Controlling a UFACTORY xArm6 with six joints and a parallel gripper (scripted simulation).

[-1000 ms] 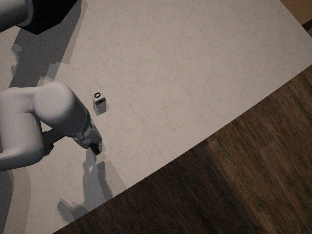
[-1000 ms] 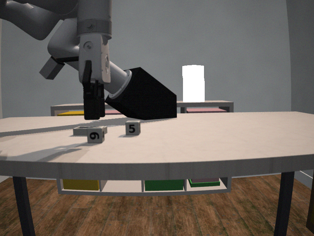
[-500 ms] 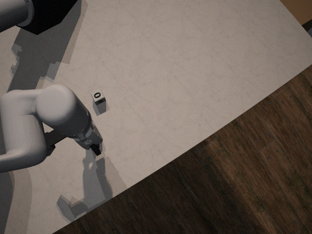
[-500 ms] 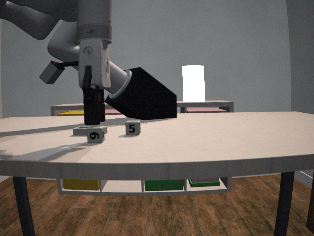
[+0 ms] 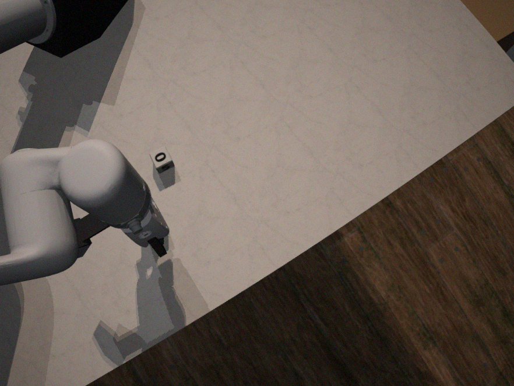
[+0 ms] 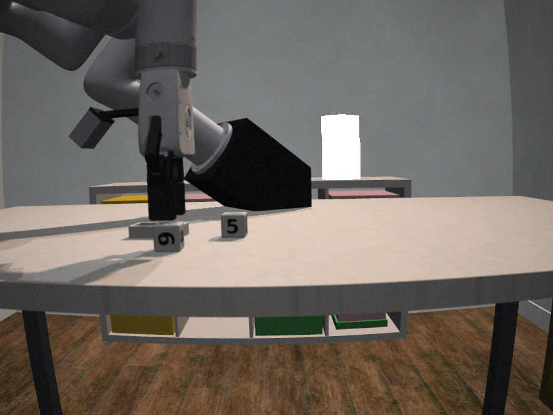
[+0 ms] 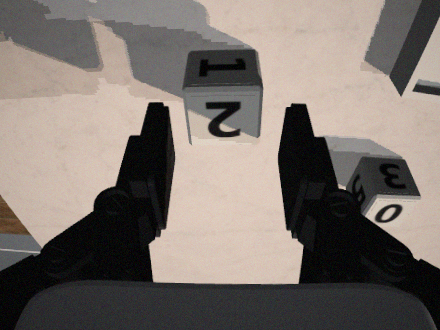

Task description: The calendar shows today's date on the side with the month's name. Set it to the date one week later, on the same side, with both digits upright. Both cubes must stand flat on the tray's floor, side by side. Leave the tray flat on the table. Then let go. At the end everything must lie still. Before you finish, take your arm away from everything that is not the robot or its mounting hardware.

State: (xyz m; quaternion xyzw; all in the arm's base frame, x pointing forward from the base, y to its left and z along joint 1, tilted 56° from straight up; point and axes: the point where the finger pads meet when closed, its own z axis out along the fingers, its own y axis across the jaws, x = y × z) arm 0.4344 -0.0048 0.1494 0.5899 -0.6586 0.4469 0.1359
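Now: the white cube 4 cm below my hand. Round my hand: grey tray: 11 cm behind, 1 cm to the right, 5 cm below.
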